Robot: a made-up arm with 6 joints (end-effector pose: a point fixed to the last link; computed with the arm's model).
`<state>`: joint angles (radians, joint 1 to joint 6).
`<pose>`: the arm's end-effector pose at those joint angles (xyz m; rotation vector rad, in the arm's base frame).
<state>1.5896 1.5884 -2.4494 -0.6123 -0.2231 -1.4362</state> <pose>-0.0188 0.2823 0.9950 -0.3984 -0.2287 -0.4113</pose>
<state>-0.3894 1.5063 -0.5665 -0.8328 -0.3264 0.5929</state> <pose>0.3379 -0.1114 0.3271 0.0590 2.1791 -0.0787</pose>
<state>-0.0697 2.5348 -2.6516 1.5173 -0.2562 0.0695</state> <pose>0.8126 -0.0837 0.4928 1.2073 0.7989 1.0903</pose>
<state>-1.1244 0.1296 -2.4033 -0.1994 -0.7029 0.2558</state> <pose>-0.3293 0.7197 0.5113 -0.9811 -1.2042 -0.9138</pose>
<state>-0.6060 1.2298 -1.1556 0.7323 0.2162 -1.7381</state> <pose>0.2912 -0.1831 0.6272 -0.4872 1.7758 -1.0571</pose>
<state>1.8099 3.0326 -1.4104 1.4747 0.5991 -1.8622</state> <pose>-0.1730 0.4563 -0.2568 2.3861 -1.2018 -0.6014</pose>
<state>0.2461 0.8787 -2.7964 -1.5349 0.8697 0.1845</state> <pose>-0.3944 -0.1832 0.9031 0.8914 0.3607 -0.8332</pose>
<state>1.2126 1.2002 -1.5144 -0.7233 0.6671 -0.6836</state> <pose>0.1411 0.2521 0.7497 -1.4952 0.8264 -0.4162</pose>
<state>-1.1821 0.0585 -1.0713 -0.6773 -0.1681 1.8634</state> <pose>-0.0952 0.2619 0.6666 0.2755 0.2233 0.0286</pose>
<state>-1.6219 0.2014 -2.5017 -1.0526 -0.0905 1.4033</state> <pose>0.0472 0.7612 0.5949 -0.8128 -0.4422 -1.2186</pose>
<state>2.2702 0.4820 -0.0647 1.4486 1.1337 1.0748</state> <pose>-0.0715 -0.0641 0.3258 0.4973 -1.7458 0.0519</pose>
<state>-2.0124 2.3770 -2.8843 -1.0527 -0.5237 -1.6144</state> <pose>-0.2490 -0.6350 0.7179 0.7011 -0.6080 1.7203</pose>
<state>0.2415 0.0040 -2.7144 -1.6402 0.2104 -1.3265</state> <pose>-0.8313 -0.2278 0.3529 1.5858 0.2891 -2.1476</pose>
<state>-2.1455 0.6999 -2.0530 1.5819 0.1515 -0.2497</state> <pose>0.1612 0.2190 0.9399 0.1562 0.1311 -0.8007</pose>
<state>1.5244 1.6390 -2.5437 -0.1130 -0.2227 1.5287</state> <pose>0.0106 0.2844 1.0022 -0.0642 0.5244 2.9028</pose>
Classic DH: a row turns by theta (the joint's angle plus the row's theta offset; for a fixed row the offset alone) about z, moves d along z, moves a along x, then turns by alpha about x. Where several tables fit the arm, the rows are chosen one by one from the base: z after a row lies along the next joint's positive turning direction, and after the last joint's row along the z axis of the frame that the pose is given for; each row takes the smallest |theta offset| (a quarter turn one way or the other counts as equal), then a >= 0, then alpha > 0; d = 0 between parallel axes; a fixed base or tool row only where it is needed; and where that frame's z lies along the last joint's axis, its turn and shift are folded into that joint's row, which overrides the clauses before.
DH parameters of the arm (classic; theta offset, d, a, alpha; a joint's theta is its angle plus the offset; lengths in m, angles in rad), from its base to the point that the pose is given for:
joint 1: 0 0.1727 0 -1.5708
joint 2: 0.1359 0 -0.4464 0
joint 3: 1.3477 0 -0.0289 1.5708
joint 4: 0 0.3305 0 -1.5708
joint 5: 0 0 0.0001 1.5708
joint 6: 0 0.1067 0 0

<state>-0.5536 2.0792 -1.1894 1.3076 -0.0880 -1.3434</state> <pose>0.5007 -0.3200 0.2372 0.6491 2.2903 -0.3860</pose>
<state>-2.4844 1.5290 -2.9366 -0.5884 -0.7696 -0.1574</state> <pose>0.0390 -0.0219 1.0300 1.0637 0.0603 2.8838</pose>
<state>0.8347 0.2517 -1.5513 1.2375 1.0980 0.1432</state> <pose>-0.2960 -0.1930 0.7136 -1.0606 0.9709 2.0021</pose>
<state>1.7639 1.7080 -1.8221 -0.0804 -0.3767 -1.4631</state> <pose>-0.1044 0.5175 0.7550 -0.9907 -0.1067 0.2217</pose>
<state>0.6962 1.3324 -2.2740 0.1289 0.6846 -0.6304</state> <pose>0.1479 0.1350 0.9510 -0.7626 0.9600 0.1943</pose>
